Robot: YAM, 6 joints.
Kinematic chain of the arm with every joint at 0, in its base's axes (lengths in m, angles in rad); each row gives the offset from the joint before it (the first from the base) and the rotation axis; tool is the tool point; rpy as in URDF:
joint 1: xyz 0 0 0.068 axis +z
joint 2: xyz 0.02 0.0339 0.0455 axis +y
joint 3: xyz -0.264 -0.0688 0 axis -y
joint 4: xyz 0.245 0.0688 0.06 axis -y
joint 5: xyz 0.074 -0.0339 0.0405 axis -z
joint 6: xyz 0.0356 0 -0.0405 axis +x
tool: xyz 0 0 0 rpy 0 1.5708 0
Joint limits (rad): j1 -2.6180..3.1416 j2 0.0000..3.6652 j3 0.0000..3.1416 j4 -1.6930..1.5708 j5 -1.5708..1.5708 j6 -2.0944..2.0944
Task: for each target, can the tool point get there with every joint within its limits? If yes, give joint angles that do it. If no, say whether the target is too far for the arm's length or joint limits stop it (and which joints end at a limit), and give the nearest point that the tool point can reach.
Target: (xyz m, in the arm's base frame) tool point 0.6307 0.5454 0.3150
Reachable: no: too far | nearest point 0.4746 0.4104 0.2639 | short by 0.213 m
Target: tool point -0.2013 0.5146 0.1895
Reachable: yes | joints 1.9216 2.6908 2.6772 -1.0838 -0.3491 0.4297
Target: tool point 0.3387 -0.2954 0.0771
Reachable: yes | joints -0.7044 2.2539 1.3769 -0.1124 0.1634 1.1532
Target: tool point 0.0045 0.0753 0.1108
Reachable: yes | joints 1.3682 0.9177 0.2468 -1.0313 -0.3063 1.7652
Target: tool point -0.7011 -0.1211 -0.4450
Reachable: no: too far | nearest point -0.5100 -0.0135 -0.2649 | short by 0.284 m
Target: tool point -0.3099 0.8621 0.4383
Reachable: no: too far | nearest point -0.2058 0.5725 0.3268 | short by 0.327 m
